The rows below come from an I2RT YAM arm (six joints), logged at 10 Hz.
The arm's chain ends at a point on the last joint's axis. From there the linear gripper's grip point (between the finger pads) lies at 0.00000 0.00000 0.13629 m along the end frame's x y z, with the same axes.
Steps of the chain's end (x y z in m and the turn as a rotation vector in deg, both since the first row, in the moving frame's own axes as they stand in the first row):
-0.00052, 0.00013, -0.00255, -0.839, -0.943, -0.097
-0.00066, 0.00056, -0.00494, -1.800, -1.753, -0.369
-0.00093, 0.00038, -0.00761, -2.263, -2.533, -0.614
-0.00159, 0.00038, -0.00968, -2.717, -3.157, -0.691
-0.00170, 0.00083, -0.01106, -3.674, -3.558, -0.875
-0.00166, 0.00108, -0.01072, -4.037, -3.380, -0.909
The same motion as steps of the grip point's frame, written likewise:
-0.00276, 0.00213, -0.00258, -0.839, -0.943, -0.097
-0.00481, 0.00485, -0.00507, -1.800, -1.753, -0.369
-0.00692, 0.00579, -0.00785, -2.263, -2.533, -0.614
-0.00905, 0.00688, -0.01004, -2.717, -3.157, -0.691
-0.01009, 0.00962, -0.01160, -3.674, -3.558, -0.875
-0.00961, 0.01073, -0.01130, -4.037, -3.380, -0.909

